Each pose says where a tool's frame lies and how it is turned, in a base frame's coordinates. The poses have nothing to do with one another.
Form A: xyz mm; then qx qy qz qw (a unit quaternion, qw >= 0).
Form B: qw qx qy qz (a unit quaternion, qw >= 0); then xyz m. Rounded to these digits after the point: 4 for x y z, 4 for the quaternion.
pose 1, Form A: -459.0 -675.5 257.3 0.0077 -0.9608 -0.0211 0.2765
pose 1, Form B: 0.2765 0.0077 -0.9608 -0.0211 -0.4590 -0.6755 0.2573
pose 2, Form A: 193.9 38.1 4.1 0.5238 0.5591 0.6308 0.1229
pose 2, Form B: 0.1229 0.5238 0.5591 0.6308 0.1939 0.0381 0.0041
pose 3, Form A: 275.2 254.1 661.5 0.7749 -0.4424 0.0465 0.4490
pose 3, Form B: 0.4490 0.7749 -0.4424 0.0465 0.2752 0.2541 0.6615
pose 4, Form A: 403.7 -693.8 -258.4 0.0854 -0.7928 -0.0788 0.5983
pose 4, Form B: 0.5983 0.0854 -0.7928 -0.0788 0.4037 -0.6938 -0.2584
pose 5, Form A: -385.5 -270.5 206.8 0.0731 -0.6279 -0.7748 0.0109
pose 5, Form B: 0.0109 0.0731 -0.6279 -0.7748 -0.3855 -0.2705 0.2068
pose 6, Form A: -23.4 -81.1 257.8 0.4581 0.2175 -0.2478 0.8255
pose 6, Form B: 0.8255 0.4581 0.2175 -0.2478 -0.0234 -0.0811 0.2578
